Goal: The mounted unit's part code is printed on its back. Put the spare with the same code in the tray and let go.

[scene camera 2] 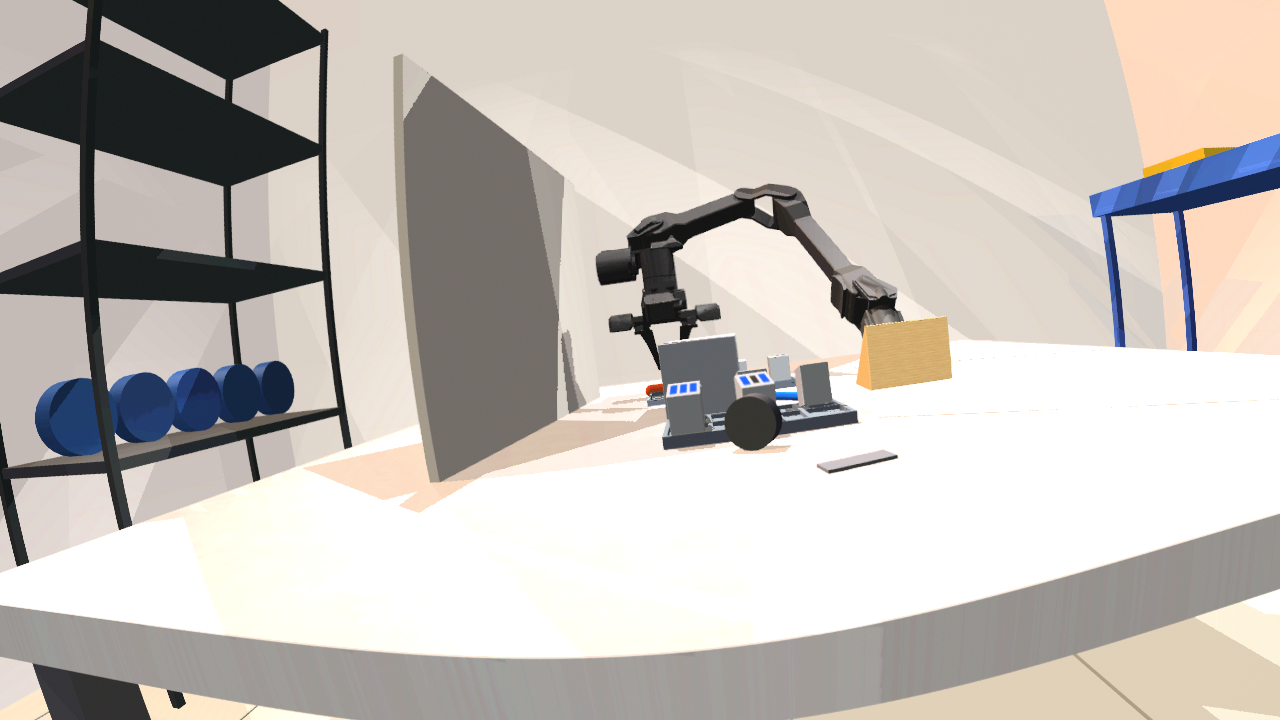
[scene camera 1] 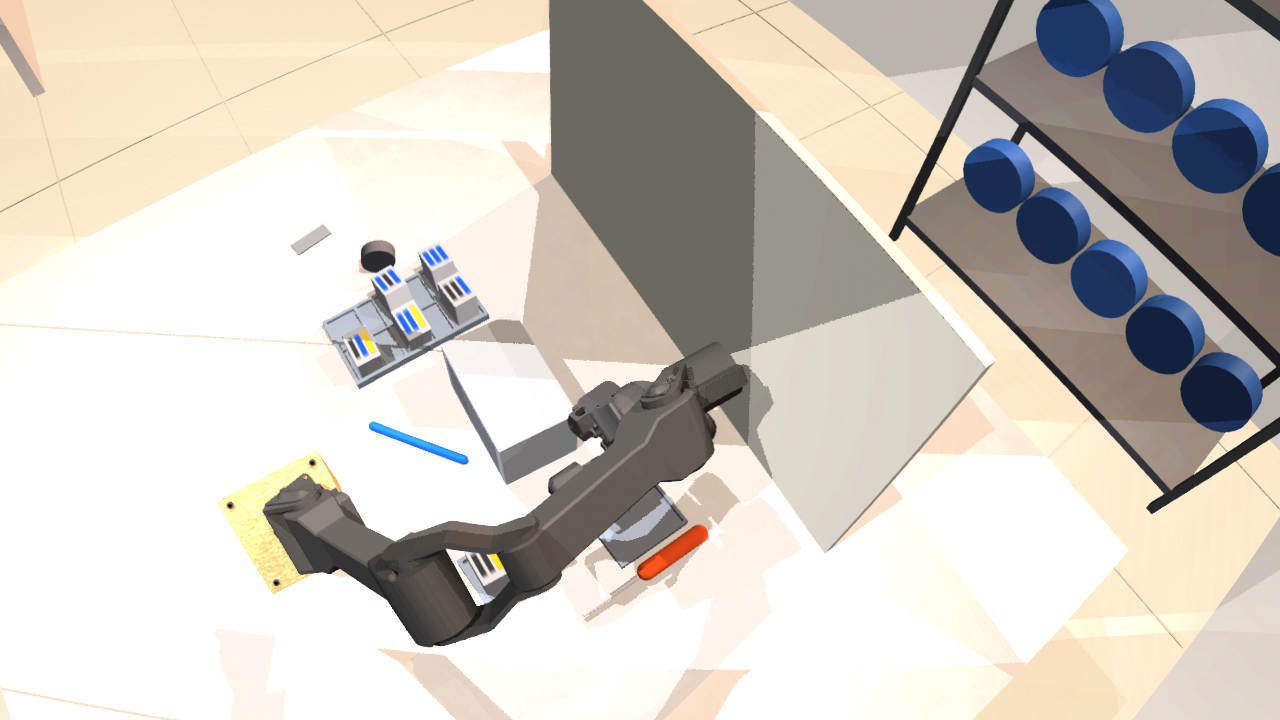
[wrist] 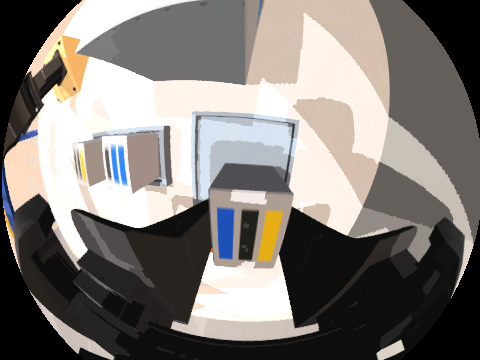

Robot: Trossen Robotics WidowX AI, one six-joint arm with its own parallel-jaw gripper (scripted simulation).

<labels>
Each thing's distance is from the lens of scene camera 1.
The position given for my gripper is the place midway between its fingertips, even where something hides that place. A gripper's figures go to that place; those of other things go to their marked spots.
my gripper (scene camera 1: 629,486): 0.93 m
black puck (scene camera 1: 376,255): 1.15 m
blue stick (scene camera 1: 450,455): 1.00 m
shallow tray (scene camera 1: 633,534): 0.96 m
grey panel (scene camera 1: 729,229): 0.84 m
The marked spots on the black puck and the blue stick are 0.32 m apart.
</labels>
